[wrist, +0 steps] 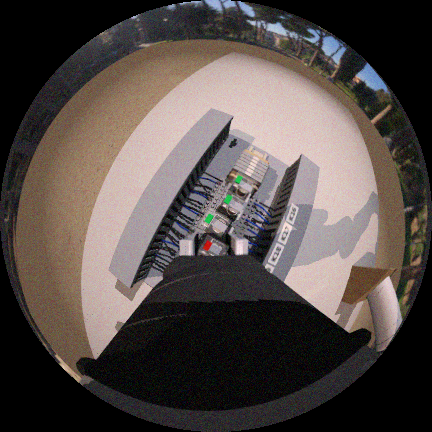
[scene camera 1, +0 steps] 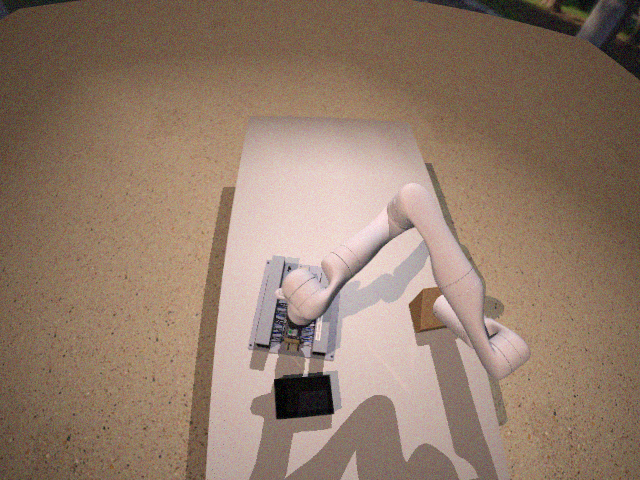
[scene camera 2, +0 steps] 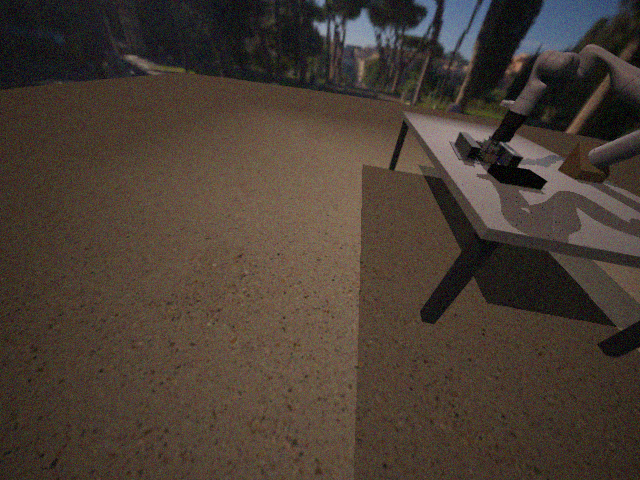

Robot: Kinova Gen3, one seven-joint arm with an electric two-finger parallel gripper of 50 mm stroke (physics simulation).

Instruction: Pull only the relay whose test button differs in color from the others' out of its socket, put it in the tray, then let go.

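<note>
The relay with the red test button is in the row on the grey panel, at its near end in the wrist view. My gripper is shut on this relay, one fingertip on each side. How deep its base sits in the socket is hidden. Relays with green buttons stand beyond it. Another green-button relay shows near the panel's front end in scene camera 1. The black tray lies on the table just in front of the panel.
Tall grey wire ducts flank the relay row, with blue and black wires between. Pale terminal blocks stand past the relays. A brown block stands near the arm's base.
</note>
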